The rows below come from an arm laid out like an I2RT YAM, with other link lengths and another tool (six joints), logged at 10 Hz.
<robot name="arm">
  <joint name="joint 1" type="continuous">
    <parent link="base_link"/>
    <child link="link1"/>
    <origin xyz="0 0 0.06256" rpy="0 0 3.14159"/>
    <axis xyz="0 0 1"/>
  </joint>
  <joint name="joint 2" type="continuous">
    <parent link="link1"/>
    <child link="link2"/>
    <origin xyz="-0.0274 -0.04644 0.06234" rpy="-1.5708 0 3.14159"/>
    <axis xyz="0 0 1"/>
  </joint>
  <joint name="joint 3" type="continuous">
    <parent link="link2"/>
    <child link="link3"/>
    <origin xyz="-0.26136 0 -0.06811" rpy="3.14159 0 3.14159"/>
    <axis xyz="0 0 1"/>
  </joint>
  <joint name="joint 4" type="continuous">
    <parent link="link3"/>
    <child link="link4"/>
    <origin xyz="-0.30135 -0.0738 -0.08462" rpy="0 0 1.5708"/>
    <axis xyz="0 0 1"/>
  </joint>
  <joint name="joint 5" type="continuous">
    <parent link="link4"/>
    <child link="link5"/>
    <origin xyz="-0.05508 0.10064 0.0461" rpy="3.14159 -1.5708 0"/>
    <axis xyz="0 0 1"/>
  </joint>
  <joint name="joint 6" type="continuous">
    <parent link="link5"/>
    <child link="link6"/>
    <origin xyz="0 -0.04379 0.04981" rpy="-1.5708 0 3.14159"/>
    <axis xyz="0 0 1"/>
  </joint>
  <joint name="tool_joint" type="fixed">
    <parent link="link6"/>
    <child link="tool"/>
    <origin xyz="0.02 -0.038 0.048" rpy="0 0.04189 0.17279"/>
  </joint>
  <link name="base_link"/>
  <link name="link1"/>
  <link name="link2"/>
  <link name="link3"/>
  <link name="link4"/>
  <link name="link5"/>
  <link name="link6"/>
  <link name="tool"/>
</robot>
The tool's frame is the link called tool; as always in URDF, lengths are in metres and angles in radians. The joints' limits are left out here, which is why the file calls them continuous.
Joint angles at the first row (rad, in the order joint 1, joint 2, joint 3, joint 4, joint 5, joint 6):
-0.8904 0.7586 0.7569 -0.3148 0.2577 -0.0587
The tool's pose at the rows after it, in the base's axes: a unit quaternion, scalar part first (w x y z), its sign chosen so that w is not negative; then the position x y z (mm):
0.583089, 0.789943, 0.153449, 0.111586, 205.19, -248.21, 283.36
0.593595, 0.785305, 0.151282, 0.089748, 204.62, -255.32, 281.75
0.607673, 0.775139, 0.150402, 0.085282, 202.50, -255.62, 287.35
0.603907, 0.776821, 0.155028, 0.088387, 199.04, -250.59, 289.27
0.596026, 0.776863, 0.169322, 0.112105, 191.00, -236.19, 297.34
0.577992, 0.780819, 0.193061, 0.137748, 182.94, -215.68, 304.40
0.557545, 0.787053, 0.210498, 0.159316, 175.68, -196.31, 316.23
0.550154, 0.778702, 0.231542, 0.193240, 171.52, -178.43, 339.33
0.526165, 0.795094, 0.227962, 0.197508, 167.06, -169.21, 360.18
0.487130, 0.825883, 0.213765, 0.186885, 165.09, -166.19, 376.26
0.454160, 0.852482, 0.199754, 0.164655, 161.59, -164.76, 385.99
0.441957, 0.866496, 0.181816, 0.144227, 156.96, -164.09, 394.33
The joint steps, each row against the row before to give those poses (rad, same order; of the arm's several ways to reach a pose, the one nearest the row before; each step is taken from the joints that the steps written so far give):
0.0006 0.0430 0.0100 0.0329 0.0703 -0.0246
-0.0003 0.0186 -0.0056 0.0390 0.0401 -0.0303
0.0002 -0.0162 -0.0079 0.0269 0.0123 -0.0210
-0.0024 -0.0225 0.0020 -0.0319 -0.0139 -0.0004
-0.0123 -0.0648 0.0068 -0.0763 -0.0686 0.0059
-0.0037 -0.0660 0.0199 -0.1125 -0.0782 0.0036
0.0002 -0.0369 0.0522 -0.1223 -0.0617 0.0105
-0.0002 -0.0204 0.0741 -0.0844 -0.0823 0.0026
-0.0002 0.0501 0.1224 -0.1249 -0.0117 0.0285
0.0002 0.0957 0.1447 -0.1469 0.0157 0.0440
0.0002 0.0799 0.1155 -0.1276 0.0333 0.0306
-0.0008 0.0433 0.0739 -0.0760 0.0429 0.0258

